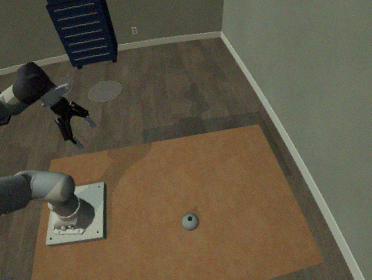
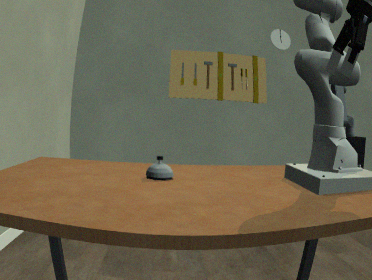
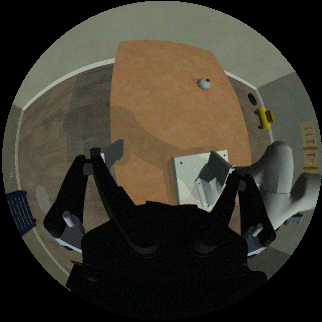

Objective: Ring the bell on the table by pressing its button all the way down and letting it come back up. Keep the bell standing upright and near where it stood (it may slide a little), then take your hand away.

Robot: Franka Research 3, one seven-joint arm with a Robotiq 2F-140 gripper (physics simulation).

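Observation:
A grey dome-shaped bell [image 1: 190, 222] [image 2: 159, 171] [image 3: 203, 84] stands upright on the brown table [image 1: 200, 170] [image 2: 215, 200] [image 3: 155, 90]. Its small black button [image 1: 190, 218] [image 2: 160, 158] [image 3: 208, 80] sticks up from the top of the dome. My gripper [image 1: 85, 134] [image 2: 345, 57] [image 3: 166, 152] is open, with its two fingers wide apart and nothing between them. It hangs high above the table level, on the robot base's side, far from the bell and not touching it.
The robot's white base plate [image 1: 101, 220] [image 2: 302, 179] [image 3: 181, 172] is fixed on the table, well to one side of the bell. A blue drawer cabinet [image 1: 85, 32] [image 3: 21, 212] stands on the floor by the wall. A tool board [image 2: 195, 92] hangs on the wall.

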